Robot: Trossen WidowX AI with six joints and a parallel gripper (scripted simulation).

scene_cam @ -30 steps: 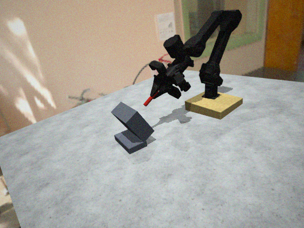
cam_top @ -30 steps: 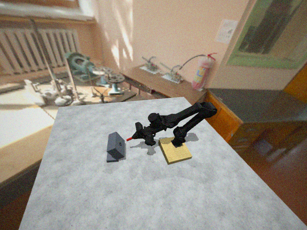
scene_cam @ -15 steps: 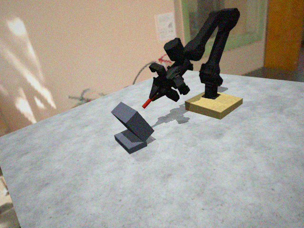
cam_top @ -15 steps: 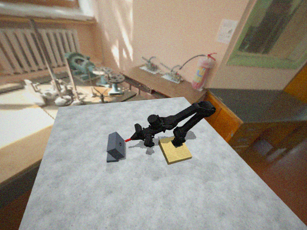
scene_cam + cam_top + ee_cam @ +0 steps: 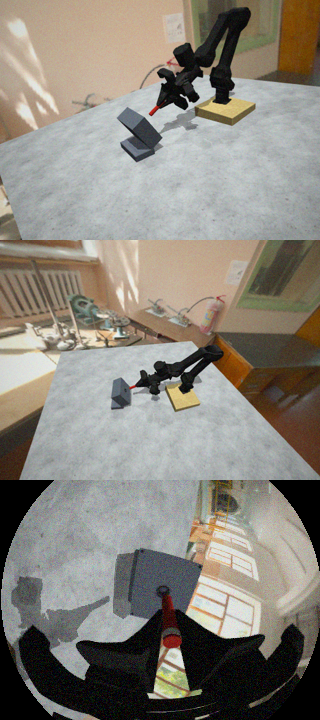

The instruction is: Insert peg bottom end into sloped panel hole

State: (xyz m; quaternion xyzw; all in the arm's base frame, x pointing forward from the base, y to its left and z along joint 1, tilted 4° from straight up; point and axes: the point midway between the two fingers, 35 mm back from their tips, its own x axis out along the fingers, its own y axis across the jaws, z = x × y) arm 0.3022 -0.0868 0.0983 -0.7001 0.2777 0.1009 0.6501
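Right now my gripper tip is 80 mm short of the grey sloped panel, 30 mm to the left of it and 50 mm above it. Round my gripper tip: red round peg (10 mm behind, 10 mm above); grey foot plate (100 mm ahead, 40 mm to the right, 120 mm below).
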